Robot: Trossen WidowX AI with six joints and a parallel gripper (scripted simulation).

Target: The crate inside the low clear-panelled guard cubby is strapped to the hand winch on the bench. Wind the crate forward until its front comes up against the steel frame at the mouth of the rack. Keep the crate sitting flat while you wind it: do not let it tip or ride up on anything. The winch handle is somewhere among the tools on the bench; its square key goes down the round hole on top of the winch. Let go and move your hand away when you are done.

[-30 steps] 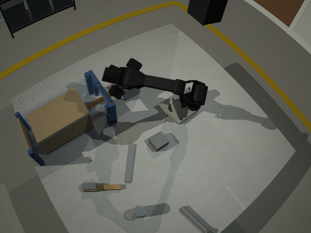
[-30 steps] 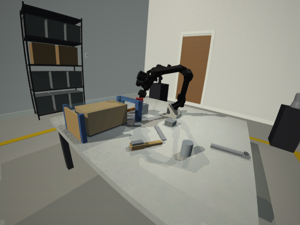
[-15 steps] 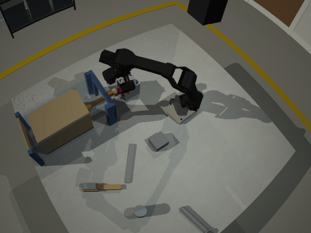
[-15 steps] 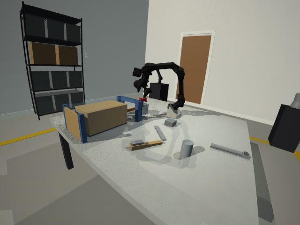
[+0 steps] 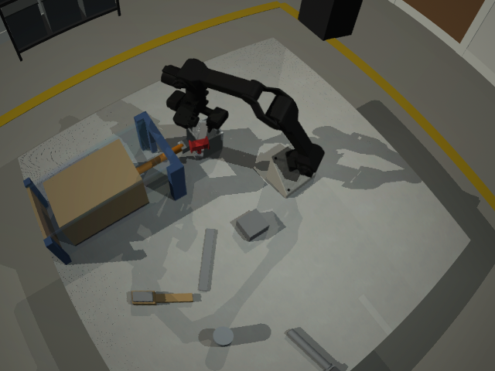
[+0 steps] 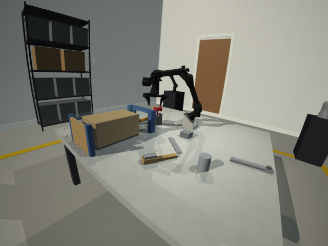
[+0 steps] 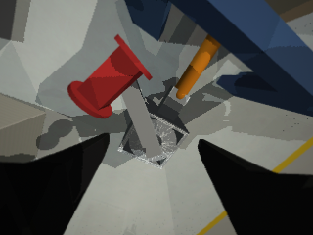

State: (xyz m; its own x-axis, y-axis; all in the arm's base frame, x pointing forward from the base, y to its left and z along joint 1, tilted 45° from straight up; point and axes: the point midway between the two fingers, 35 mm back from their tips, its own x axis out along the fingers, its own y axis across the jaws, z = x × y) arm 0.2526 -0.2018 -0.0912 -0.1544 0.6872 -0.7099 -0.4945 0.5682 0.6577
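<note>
The winch handle lies 5 cm below my gripper tip and 3 cm to the left of it. Also, from my gripper tip: red knob 6 cm to the left, 2 cm below, 2 cm ahead; then grey winch 13 cm below, 5 cm behind, 4 cm to the right; then blue frame 12 cm ahead, 5 cm below, 1 cm to the right.
</note>
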